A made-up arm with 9 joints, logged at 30 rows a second.
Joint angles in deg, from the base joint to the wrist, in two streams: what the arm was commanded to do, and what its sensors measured. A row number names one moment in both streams.
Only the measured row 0 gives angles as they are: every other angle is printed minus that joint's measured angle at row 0.
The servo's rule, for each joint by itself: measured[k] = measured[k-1] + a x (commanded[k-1-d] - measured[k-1]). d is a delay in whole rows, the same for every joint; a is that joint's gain. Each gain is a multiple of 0.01, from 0.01 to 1. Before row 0 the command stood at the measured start. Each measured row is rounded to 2 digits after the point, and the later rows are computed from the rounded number. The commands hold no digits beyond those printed.
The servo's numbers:
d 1
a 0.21 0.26 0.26 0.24 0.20 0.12 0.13 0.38 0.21
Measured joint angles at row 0:
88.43, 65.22, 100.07, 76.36, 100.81, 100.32, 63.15, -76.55, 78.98
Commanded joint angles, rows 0 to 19:
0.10, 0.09, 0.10, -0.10, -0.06, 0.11, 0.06, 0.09, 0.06
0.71, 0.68, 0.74, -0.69, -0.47, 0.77, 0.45, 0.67, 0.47
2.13, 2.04, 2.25, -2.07, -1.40, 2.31, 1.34, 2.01, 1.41
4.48, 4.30, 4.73, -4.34, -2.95, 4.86, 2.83, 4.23, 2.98
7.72, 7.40, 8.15, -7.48, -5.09, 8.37, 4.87, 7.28, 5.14
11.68, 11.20, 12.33, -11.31, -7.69, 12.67, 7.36, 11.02, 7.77
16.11, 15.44, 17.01, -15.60, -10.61, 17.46, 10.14, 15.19, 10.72
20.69, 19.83, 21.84, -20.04, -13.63, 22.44, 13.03, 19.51, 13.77
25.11, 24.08, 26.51, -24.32, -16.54, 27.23, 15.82, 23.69, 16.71
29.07, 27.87, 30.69, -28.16, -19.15, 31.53, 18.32, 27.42, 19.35
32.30, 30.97, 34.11, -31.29, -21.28, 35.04, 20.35, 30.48, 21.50
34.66, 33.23, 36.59, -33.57, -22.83, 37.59, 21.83, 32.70, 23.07
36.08, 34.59, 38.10, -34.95, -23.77, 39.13, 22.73, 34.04, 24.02
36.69, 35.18, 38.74, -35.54, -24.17, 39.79, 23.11, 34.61, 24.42
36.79, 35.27, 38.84, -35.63, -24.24, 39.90, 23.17, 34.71, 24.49
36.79, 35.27, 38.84, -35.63, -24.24, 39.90, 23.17, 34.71, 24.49
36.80, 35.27, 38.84, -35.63, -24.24, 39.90, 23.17, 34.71, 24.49
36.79, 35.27, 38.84, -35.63, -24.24, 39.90, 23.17, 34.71, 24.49
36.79, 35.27, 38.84, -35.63, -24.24, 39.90, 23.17, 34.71, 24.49
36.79, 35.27, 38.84, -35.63, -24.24, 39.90, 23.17, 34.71, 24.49
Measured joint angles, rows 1 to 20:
0.00, 0.00, 0.00, 0.00, 0.00, 0.00, 0.00, 0.00, 0.00
0.02, 0.02, 0.03, -0.02, -0.01, 0.01, 0.01, 0.03, 0.01
0.16, 0.19, 0.21, -0.18, -0.10, 0.10, 0.07, 0.27, 0.11
0.57, 0.67, 0.74, -0.63, -0.36, 0.37, 0.24, 0.93, 0.38
1.39, 1.61, 1.78, -1.52, -0.88, 0.91, 0.58, 2.18, 0.93
2.72, 3.12, 3.44, -2.95, -1.72, 1.81, 1.14, 4.12, 1.81
4.60, 5.22, 5.75, -4.96, -2.91, 3.11, 1.95, 6.74, 3.06
7.02, 7.88, 8.68, -7.51, -4.45, 4.83, 3.01, 9.95, 4.67
9.89, 10.99, 12.10, -10.52, -6.29, 6.94, 4.31, 13.58, 6.58
13.09, 14.39, 15.85, -13.83, -8.34, 9.37, 5.81, 17.42, 8.71
16.45, 17.89, 19.71, -17.27, -10.50, 12.03, 7.44, 21.22, 10.94
19.78, 21.29, 23.45, -20.63, -12.66, 14.79, 9.12, 24.74, 13.16
22.90, 24.39, 26.87, -23.74, -14.69, 17.53, 10.77, 27.76, 15.24
25.67, 27.04, 29.79, -26.43, -16.51, 20.12, 12.32, 30.15, 17.08
27.98, 29.16, 32.12, -28.62, -18.04, 22.48, 13.72, 31.84, 18.62
29.83, 30.75, 33.87, -30.30, -19.28, 24.57, 14.95, 32.93, 19.85
31.29, 31.93, 35.16, -31.58, -20.27, 26.41, 16.02, 33.61, 20.82
32.45, 32.80, 36.12, -32.55, -21.06, 28.03, 16.95, 34.03, 21.59
33.36, 33.44, 36.83, -33.29, -21.70, 29.45, 17.76, 34.29, 22.20
34.08, 33.92, 37.35, -33.85, -22.21, 30.70, 18.46, 34.45, 22.68

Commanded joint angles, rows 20 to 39:
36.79, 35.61, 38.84, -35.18, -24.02, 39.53, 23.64, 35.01, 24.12
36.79, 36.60, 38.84, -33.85, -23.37, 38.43, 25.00, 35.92, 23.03
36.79, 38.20, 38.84, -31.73, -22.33, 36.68, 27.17, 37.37, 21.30
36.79, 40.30, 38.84, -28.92, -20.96, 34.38, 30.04, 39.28, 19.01
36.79, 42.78, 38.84, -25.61, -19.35, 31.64, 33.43, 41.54, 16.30
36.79, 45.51, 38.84, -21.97, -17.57, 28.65, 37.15, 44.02, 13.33
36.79, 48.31, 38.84, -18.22, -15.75, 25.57, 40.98, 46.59, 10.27
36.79, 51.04, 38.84, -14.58, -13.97, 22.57, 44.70, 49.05, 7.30
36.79, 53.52, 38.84, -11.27, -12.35, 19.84, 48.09, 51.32, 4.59
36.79, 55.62, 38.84, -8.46, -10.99, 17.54, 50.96, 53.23, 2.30
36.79, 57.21, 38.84, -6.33, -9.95, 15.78, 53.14, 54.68, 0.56
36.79, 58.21, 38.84, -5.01, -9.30, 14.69, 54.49, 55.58, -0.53
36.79, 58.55, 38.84, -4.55, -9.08, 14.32, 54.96, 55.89, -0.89
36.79, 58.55, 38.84, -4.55, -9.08, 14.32, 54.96, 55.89, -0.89
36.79, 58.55, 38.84, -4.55, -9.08, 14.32, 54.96, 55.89, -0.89
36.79, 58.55, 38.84, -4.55, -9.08, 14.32, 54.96, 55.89, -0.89
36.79, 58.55, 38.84, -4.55, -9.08, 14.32, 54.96, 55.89, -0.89
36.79, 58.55, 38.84, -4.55, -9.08, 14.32, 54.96, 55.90, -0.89
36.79, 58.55, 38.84, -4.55, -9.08, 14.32, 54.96, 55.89, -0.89
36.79, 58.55, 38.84, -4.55, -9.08, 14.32, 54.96, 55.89, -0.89
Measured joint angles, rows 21 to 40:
34.65, 34.27, 37.74, -34.28, -22.62, 31.80, 19.07, 34.55, 23.06
35.10, 34.62, 38.03, -34.50, -22.90, 32.73, 19.66, 34.72, 23.28
35.45, 35.13, 38.24, -34.34, -22.99, 33.41, 20.35, 35.18, 23.23
35.73, 35.93, 38.40, -33.71, -22.86, 33.80, 21.24, 36.01, 22.82
35.95, 37.07, 38.51, -32.56, -22.48, 33.87, 22.38, 37.25, 22.02
36.13, 38.55, 38.60, -30.89, -21.85, 33.60, 23.82, 38.88, 20.82
36.27, 40.36, 38.66, -28.75, -20.99, 33.01, 25.55, 40.83, 19.25
36.38, 42.43, 38.71, -26.22, -19.94, 32.12, 27.56, 43.02, 17.36
36.47, 44.67, 38.74, -23.43, -18.75, 30.97, 29.79, 45.31, 15.25
36.54, 46.97, 38.77, -20.51, -17.47, 29.63, 32.17, 47.59, 13.01
36.59, 49.22, 38.79, -17.62, -16.17, 28.18, 34.61, 49.73, 10.76
36.63, 51.30, 38.80, -14.91, -14.93, 26.69, 37.02, 51.61, 8.62
36.66, 53.10, 38.81, -12.53, -13.80, 25.25, 39.29, 53.12, 6.70
36.69, 54.52, 38.82, -10.61, -12.86, 23.94, 41.33, 54.17, 5.11
36.71, 55.57, 38.83, -9.16, -12.10, 22.79, 43.10, 54.82, 3.85
36.73, 56.34, 38.83, -8.05, -11.50, 21.77, 44.64, 55.23, 2.85
36.74, 56.91, 38.83, -7.21, -11.02, 20.88, 45.98, 55.48, 2.06
36.75, 57.34, 38.83, -6.57, -10.63, 20.09, 47.15, 55.64, 1.44
36.76, 57.65, 38.83, -6.09, -10.32, 19.40, 48.17, 55.74, 0.95
36.77, 57.88, 38.83, -5.72, -10.07, 18.79, 49.05, 55.80, 0.56

